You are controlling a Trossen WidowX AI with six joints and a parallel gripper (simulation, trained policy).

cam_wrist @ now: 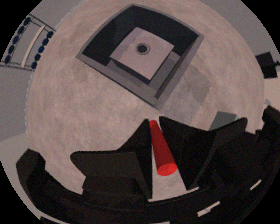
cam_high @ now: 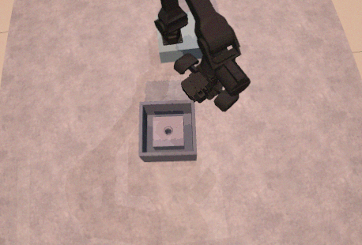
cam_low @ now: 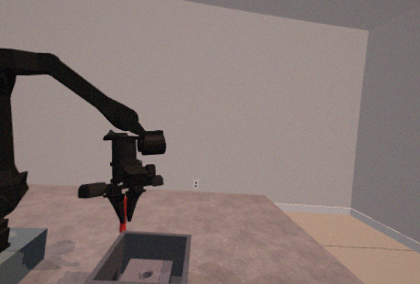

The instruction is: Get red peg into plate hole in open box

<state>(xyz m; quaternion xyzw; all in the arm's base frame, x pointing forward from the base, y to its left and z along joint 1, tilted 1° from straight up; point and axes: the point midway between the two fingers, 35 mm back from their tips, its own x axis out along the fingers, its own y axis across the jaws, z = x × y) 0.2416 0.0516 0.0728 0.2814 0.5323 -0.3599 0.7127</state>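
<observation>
The pale plate is 100 mm to the right of my gripper tip, 60 mm below it and 60 mm ahead of it. The rest, counted from my gripper tip: grey box (100 mm to the right, 80 mm below, 60 mm ahead); red peg (10 mm to the left, 10 mm behind, 10 mm above).
</observation>
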